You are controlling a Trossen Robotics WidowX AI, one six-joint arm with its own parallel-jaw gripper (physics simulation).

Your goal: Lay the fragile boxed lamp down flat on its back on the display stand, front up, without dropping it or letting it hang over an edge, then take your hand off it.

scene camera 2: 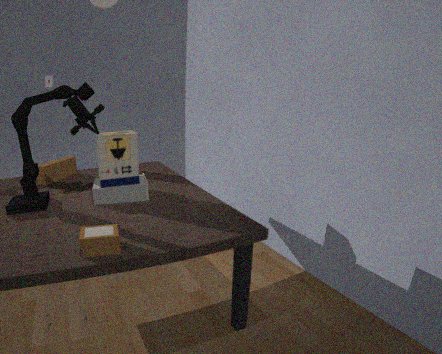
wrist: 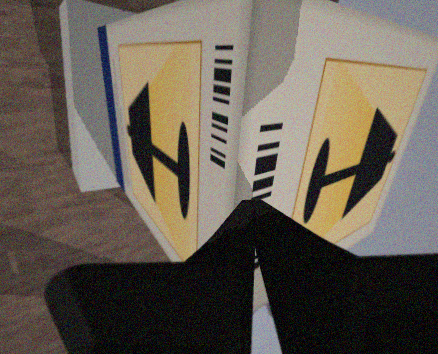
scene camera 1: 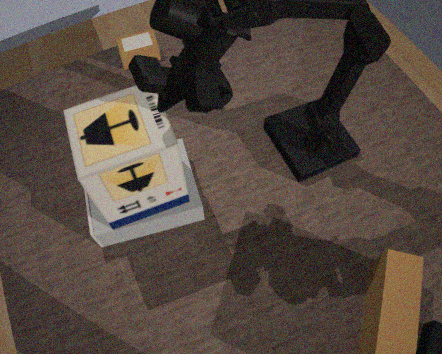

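Where they show: gripper, fingertip midpoint: (scene camera 2: pixel 98 134) (wrist: pixel 251 209) (scene camera 1: pixel 159 110); arm's base, origin of the base link: (scene camera 2: pixel 31 196) (scene camera 1: pixel 317 144).
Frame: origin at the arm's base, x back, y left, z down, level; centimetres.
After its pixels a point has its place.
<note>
The boxed lamp (scene camera 1: pixel 142 187) {x -43.7, y 6.7, z -16.2 cm} (scene camera 2: pixel 118 167) {x -45.0, y -9.6, z -11.8 cm} (wrist: pixel 300 107) {x -38.7, y 2.6, z -25.9 cm} is a white carton with yellow lamp pictures, barcodes and a blue band. It stands upright on its blue-banded end on the low pale grey display stand (scene camera 1: pixel 155 225) {x -44.2, y 7.9, z -0.5 cm} (scene camera 2: pixel 121 194) {x -45.4, y -11.2, z -0.2 cm} (wrist: pixel 85 160) {x -33.1, y -7.0, z -3.6 cm}. In scene camera 2 the lamp picture on its side is upside down. My gripper (scene camera 1: pixel 159 109) {x -36.6, y -1.8, z -26.2 cm} (scene camera 2: pixel 98 132) {x -36.6, y -1.8, z -26.2 cm} (wrist: pixel 251 209) {x -36.6, y -1.8, z -26.2 cm} is shut and empty. Its fingertips are at the carton's upper edge, by the barcodes, on the side towards the arm's base. Whether they touch it I cannot tell.
A small orange-brown box (scene camera 1: pixel 142 56) (scene camera 2: pixel 100 246) {x -35.7, y -57.1, z 0.5 cm} with a white top lies on the dark wood table (scene camera 1: pixel 235 180) {x -22.5, y 0.9, z 3.7 cm} (scene camera 2: pixel 175 215) {x -64.7, y -32.2, z 3.6 cm}. A long orange-brown block (scene camera 1: pixel 401 300) {x -3.2, y 42.6, z -7.3 cm} (scene camera 2: pixel 59 169) {x -8.2, y 42.8, z -2.7 cm} lies on the opposite side. The arm's black base (scene camera 1: pixel 312 142) {x -3.1, y 1.5, z -4.6 cm} (scene camera 2: pixel 27 202) {x -1.0, y -10.6, z -0.3 cm} stands beside the display stand, some way off.
</note>
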